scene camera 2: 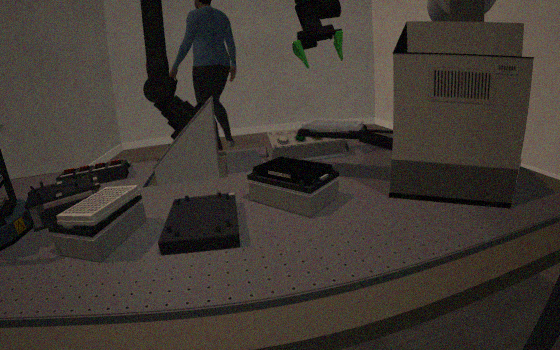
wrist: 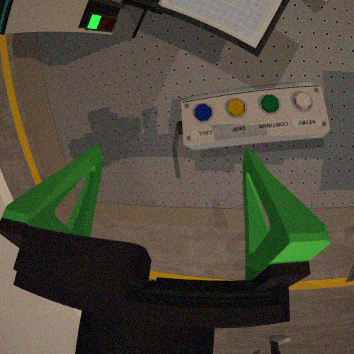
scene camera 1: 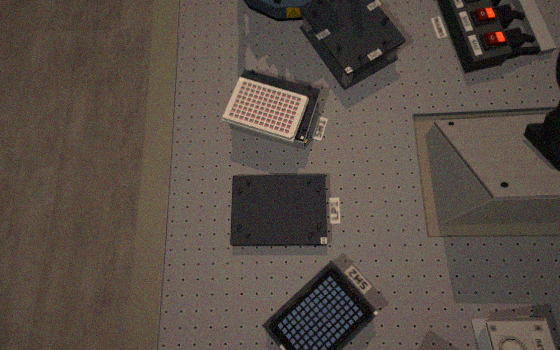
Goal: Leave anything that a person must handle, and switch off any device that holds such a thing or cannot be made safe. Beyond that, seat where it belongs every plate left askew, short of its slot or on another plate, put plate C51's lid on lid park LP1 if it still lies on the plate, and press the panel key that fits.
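Places are measured from the arm's base along level axes (x ahead, y up, z right), in millimetres.
Pixels of known places: gripper, fingertip midpoint: (scene camera 2: 325, 63) (wrist: 169, 152); arm's base at its link origin: (scene camera 2: 188, 121).
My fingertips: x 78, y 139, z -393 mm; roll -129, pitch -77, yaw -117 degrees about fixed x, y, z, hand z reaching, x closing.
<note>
For each thing: its top centre in the pictures, then the offset to it from my fingertips. "spot": a spot on its surface instead.
- key panel at its top centre: (wrist: 255, 123) (scene camera 2: 305, 128) dz +58, dx -29, dy -184 mm
- blue CALL key at its top centre: (wrist: 201, 113) dz -20, dx -17, dy -193 mm
- yellow SKIP key at its top centre: (wrist: 235, 108) dz +30, dx -10, dy -193 mm
- green CONTINUE key at its top centre: (wrist: 270, 104) dz +79, dx -3, dy -193 mm
- white RETRY key at its top centre: (wrist: 304, 101) dz +129, dx +3, dy -193 mm
- white plate at its top centre: (scene camera 1: 264, 106) (scene camera 2: 98, 197) dz +483, dx +360, dy -188 mm
- Lid park LP1 at its top centre: (scene camera 2: 199, 208) (scene camera 1: 278, 207) dz +320, dx +334, dy -234 mm
- dark plate with blue wells, top centre: (scene camera 1: 320, 319) (scene camera 2: 292, 165) dz +149, dx +263, dy -199 mm
- dark block with nest labels, top centre: (scene camera 1: 352, 17) (scene camera 2: 61, 180) dz +657, dx +214, dy -192 mm
- blue device at a spot on its surface: (scene camera 1: 280, 7) spot: dz +709, dx +346, dy -230 mm
- tall box-like device at a spot on its surface: (scene camera 2: 460, 130) spot: dz -140, dx +374, dy -127 mm
My gripper (scene camera 2: 325, 63) (wrist: 169, 152) is open and empty, high above the table; in the wrist view the key panel (wrist: 285, 136) (scene camera 2: 310, 148) lies beyond its fingertips. The panel has a blue CALL key (wrist: 203, 112), yellow SKIP key (wrist: 236, 107), green CONTINUE key (wrist: 270, 103) and white RETRY key (wrist: 302, 100). A white plate (scene camera 1: 267, 107) (scene camera 2: 100, 205) lies off-centre on the dark top of SH1, which shows along two sides. Lid park LP1 (scene camera 1: 280, 210) (scene camera 2: 202, 222) bears no lid. A dark plate with blue wells (scene camera 1: 320, 315) sits on SH2. Plate C51 cannot be identified.
A dark block with nest labels (scene camera 1: 352, 35) and a blue device (scene camera 1: 280, 7) stand beyond SH1. Two red switches (scene camera 1: 485, 13) (scene camera 1: 495, 38) glow. A tall box-like device (scene camera 2: 460, 130) stands right. A wedge-shaped base (scene camera 2: 192, 155) stands mid-table. A person (scene camera 2: 211, 42) is behind the table.
</note>
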